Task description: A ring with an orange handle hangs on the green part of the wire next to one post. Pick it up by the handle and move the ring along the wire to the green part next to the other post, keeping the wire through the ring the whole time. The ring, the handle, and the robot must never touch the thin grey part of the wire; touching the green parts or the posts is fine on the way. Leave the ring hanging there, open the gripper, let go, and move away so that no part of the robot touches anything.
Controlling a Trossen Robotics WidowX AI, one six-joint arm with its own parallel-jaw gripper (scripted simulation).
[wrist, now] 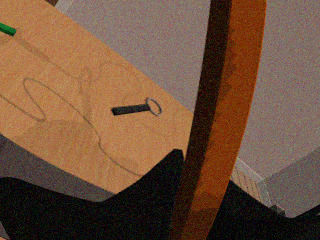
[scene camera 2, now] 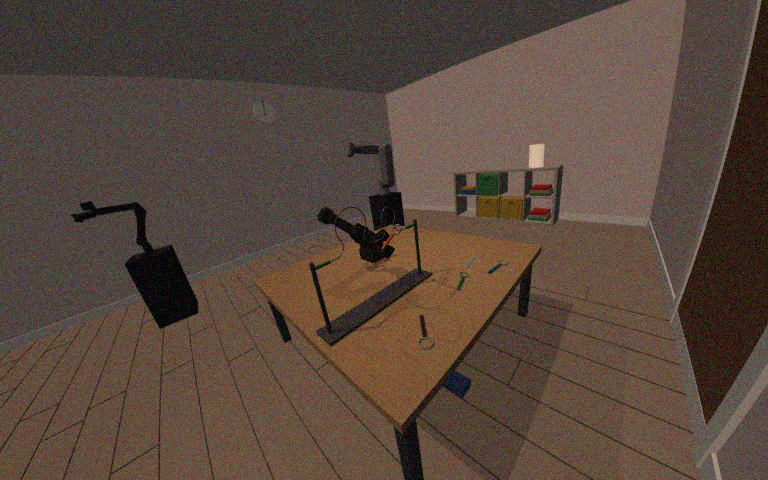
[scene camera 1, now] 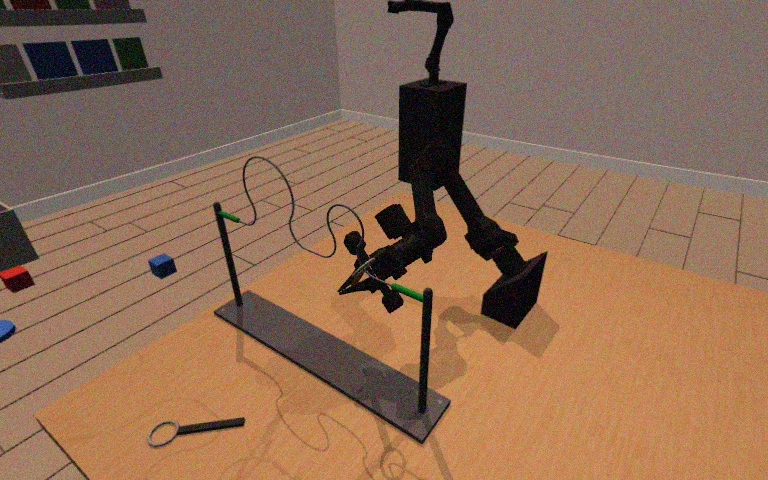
Path:
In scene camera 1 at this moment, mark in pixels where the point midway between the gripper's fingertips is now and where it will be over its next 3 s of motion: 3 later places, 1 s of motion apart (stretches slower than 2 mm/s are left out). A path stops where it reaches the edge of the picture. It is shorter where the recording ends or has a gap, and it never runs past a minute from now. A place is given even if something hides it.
The gripper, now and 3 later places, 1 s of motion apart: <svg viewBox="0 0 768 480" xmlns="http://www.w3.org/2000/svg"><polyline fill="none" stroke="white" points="338,292 351,306 369,320 388,331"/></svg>

